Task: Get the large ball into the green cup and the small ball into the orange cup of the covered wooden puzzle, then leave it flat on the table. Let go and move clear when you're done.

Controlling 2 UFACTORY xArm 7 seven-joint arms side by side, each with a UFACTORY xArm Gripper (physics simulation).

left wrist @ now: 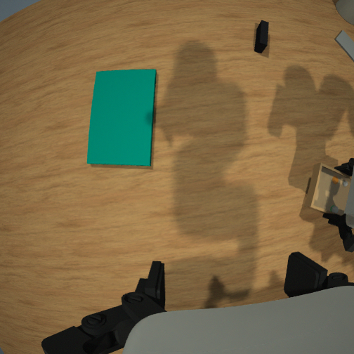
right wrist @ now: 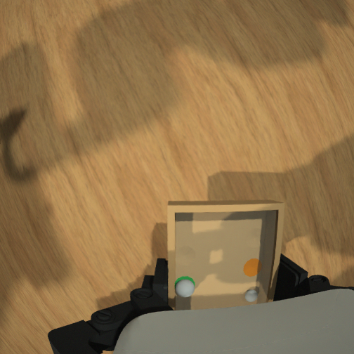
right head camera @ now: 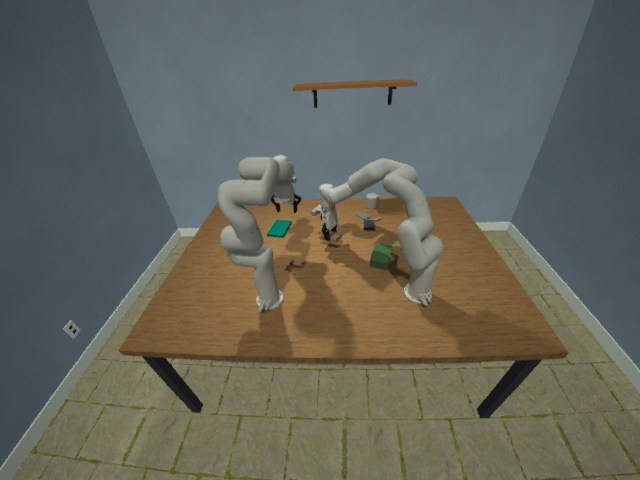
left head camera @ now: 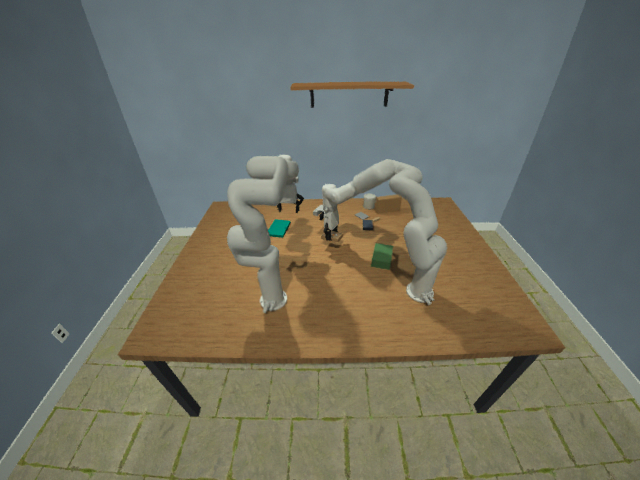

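Pixels of known places: left gripper, fingertip midpoint: (right head camera: 287,211) (left head camera: 288,211); right gripper, fingertip midpoint: (right head camera: 330,236) (left head camera: 331,236); left arm's base at its link origin: (right head camera: 270,299) (left head camera: 273,299); right arm's base at its link origin: (right head camera: 417,293) (left head camera: 419,292).
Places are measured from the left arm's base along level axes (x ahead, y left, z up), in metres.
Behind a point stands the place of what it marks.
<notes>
The wooden puzzle (right wrist: 225,206) (left wrist: 315,186) is a shallow box, held a little above the table between the fingers of my right gripper (right wrist: 220,277) (left wrist: 334,194), which is shut on its sides. In the right wrist view, the large ball (right wrist: 185,288) sits at the green cup (right wrist: 184,278), whose far rim shows as a green arc. The small ball (right wrist: 251,295) lies off the orange cup (right wrist: 252,267), nearer the gripper body. The puzzle's near edge is hidden by that body. My left gripper (left wrist: 228,278) (left head camera: 288,209) {y 0.000, x 0.398, z 0.237 m} (right head camera: 286,209) {y 0.000, x 0.398, z 0.237 m} is open and empty, high above the table.
A teal book (left wrist: 122,117) (left head camera: 279,227) {y 0.121, x 0.561, z 0.015 m} lies left of the puzzle. A small black block (left wrist: 261,36) lies beyond. A green block (left head camera: 382,256) {y -0.501, x 0.313, z 0.048 m} (right head camera: 381,256) {y -0.504, x 0.315, z 0.048 m} stands near the right arm's base. A white cup (left head camera: 369,201) {y -0.435, x 0.864, z 0.065 m}, a brown box (left head camera: 388,204) {y -0.562, x 0.841, z 0.062 m} and a dark block (left head camera: 367,225) {y -0.426, x 0.639, z 0.018 m} are at back right.
</notes>
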